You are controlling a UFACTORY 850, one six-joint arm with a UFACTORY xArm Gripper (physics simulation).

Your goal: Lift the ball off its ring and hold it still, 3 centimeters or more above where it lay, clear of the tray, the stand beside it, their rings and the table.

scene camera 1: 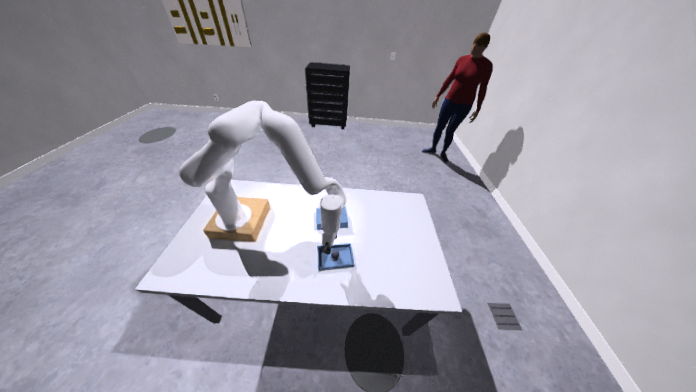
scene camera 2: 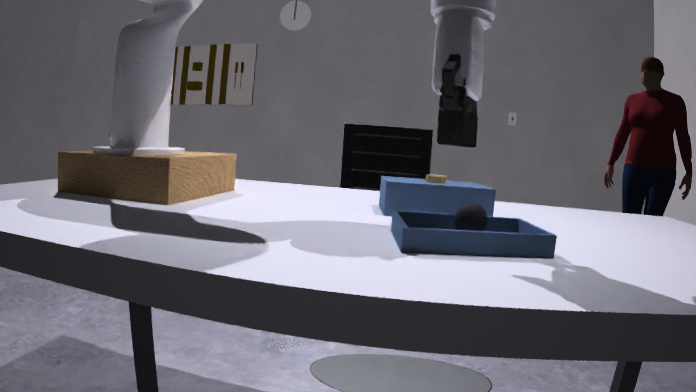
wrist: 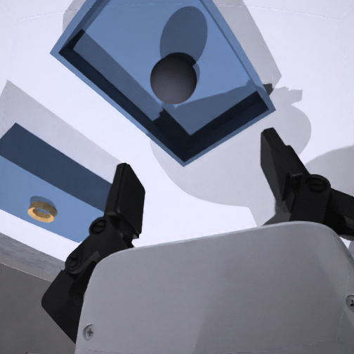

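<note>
The dark ball (scene camera 1: 335, 255) (scene camera 2: 470, 216) (wrist: 173, 79) sits inside the shallow blue tray (scene camera 1: 336, 268) (scene camera 2: 475, 245) (wrist: 120, 30). The ball hides its ring; a dark edge shows behind it in the wrist view. My gripper (scene camera 1: 327, 248) (scene camera 2: 457, 145) (wrist: 195, 161) is open and empty. It hangs well above the tray, its fingers pointing down, with the ball ahead of the fingertips in the wrist view. The blue stand (scene camera 1: 344, 220) (scene camera 2: 435, 197) (wrist: 20, 180) is beside the tray, bearing an empty tan ring (scene camera 2: 436, 178) (wrist: 41, 218).
The white table (scene camera 1: 400, 250) (scene camera 2: 325, 270) carries the tray, the stand and the arm's wooden base block (scene camera 1: 231, 234) (scene camera 2: 115, 177). A black drawer cabinet (scene camera 1: 327, 95) (scene camera 2: 386, 155) and a person in red (scene camera 1: 467, 80) (scene camera 2: 655, 130) stand beyond the table.
</note>
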